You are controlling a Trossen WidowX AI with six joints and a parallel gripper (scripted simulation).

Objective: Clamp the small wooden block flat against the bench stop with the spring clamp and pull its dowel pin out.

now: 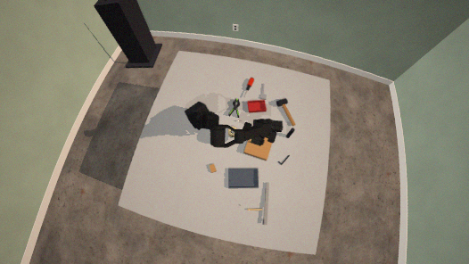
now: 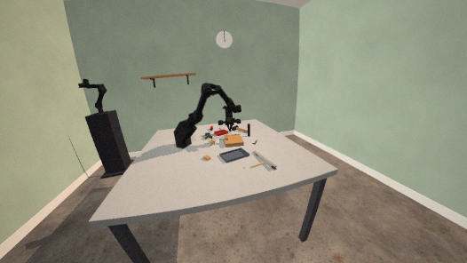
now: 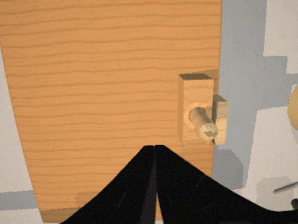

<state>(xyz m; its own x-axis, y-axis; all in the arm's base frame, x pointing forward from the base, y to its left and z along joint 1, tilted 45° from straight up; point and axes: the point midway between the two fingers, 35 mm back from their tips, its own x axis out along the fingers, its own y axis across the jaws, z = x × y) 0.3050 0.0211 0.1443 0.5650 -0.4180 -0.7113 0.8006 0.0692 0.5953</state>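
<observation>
The dowel pin is 3 cm behind my hand, 1 cm to the left of it and 8 cm below it. Also, from my hand: small wooden block 3 cm behind, 1 cm to the left, 9 cm below; then bench stop 4 cm behind, 2 cm to the left, 9 cm below; then wooden board 3 cm ahead, 12 cm below.
</observation>
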